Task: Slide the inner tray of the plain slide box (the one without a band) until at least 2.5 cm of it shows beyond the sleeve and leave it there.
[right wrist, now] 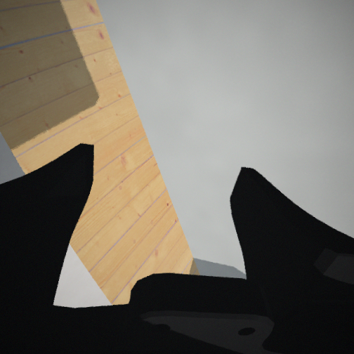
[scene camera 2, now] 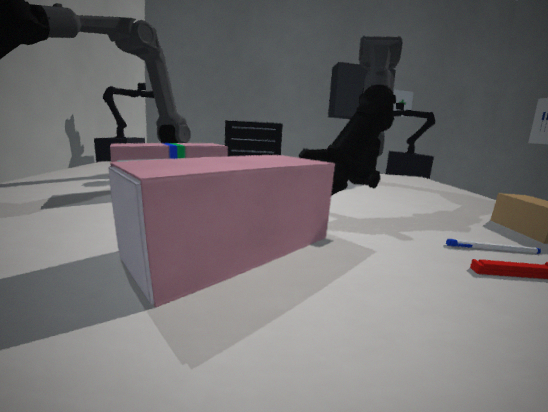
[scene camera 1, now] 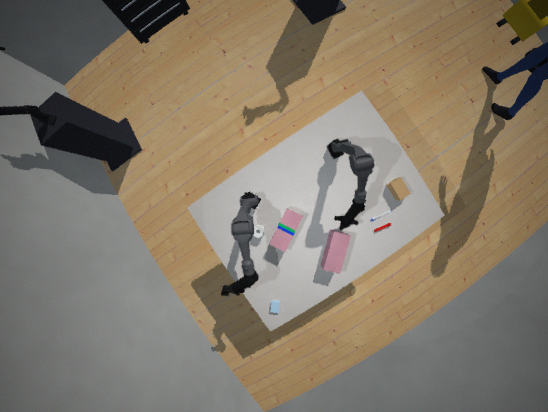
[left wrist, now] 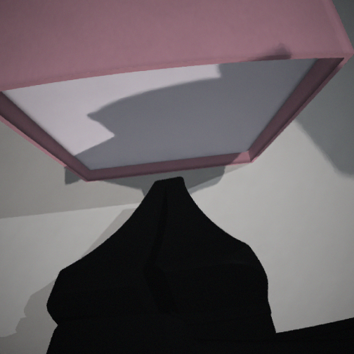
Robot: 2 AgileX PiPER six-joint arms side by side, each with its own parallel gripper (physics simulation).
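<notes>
The plain slide box's pink sleeve [scene camera 1: 336, 252] [scene camera 2: 240, 220] [left wrist: 165, 35] lies along the table. Its pale inner tray [scene camera 2: 127, 230] [left wrist: 165, 125] stands slightly out of the sleeve at the near left end in scene camera 2; in the left wrist view its other end is recessed inside the sleeve. My left gripper [scene camera 1: 342, 227] [left wrist: 172, 195] is shut and empty, low by that recessed end; its fingertips are hidden behind the box in scene camera 2. My right gripper [scene camera 1: 224, 291] [right wrist: 166, 173] is open and empty, beyond the table's edge.
A banded pink box [scene camera 1: 294, 218] [scene camera 2: 135, 151] lies beside the plain one. A tan block [scene camera 1: 398, 188] [scene camera 2: 522, 215], a white-blue pen [scene camera 1: 382, 216] [scene camera 2: 495, 246] and a red object [scene camera 1: 382, 227] [scene camera 2: 515, 269] lie right. A light blue block [scene camera 1: 274, 307] and a small white ring-shaped object [scene camera 1: 258, 231] also show.
</notes>
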